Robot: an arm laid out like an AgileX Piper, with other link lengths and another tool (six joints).
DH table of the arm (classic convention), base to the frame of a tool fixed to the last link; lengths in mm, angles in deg. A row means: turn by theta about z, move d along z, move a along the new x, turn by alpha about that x. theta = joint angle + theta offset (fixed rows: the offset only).
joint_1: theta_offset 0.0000, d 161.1, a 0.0, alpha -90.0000
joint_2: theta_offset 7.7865, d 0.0, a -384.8, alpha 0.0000
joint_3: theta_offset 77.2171, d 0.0, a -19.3, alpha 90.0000
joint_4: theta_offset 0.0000, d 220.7, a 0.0, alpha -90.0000
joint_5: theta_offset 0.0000, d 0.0, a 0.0, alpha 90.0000
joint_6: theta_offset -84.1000, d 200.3, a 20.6, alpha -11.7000
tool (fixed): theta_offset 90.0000, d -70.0, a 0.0, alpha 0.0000
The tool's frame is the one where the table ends.
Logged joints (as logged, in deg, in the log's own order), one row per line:
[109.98 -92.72 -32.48 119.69 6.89 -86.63]
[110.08 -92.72 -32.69 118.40 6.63 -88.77]
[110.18 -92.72 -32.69 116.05 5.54 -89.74]
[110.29 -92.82 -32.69 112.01 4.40 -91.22]
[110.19 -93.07 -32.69 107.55 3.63 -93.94]
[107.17 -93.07 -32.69 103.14 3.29 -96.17]
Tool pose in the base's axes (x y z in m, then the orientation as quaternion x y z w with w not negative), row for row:
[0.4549 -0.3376 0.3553 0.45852 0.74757 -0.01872 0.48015]
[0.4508 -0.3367 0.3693 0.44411 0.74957 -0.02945 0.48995]
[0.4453 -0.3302 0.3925 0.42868 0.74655 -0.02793 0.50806]
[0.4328 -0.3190 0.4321 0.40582 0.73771 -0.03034 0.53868]
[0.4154 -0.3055 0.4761 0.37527 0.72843 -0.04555 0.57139]
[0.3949 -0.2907 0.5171 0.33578 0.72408 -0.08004 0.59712]
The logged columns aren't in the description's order. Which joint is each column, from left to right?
Columns, left to right: joint_6, joint_3, joint_1, joint_2, joint_5, joint_4.
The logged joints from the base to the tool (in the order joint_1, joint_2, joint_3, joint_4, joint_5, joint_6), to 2 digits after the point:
[-32.48 119.69 -92.72 -86.63 6.89 109.98]
[-32.69 118.40 -92.72 -88.77 6.63 110.08]
[-32.69 116.05 -92.72 -89.74 5.54 110.18]
[-32.69 112.01 -92.82 -91.22 4.40 110.29]
[-32.69 107.55 -93.07 -93.94 3.63 110.19]
[-32.69 103.14 -93.07 -96.17 3.29 107.17]

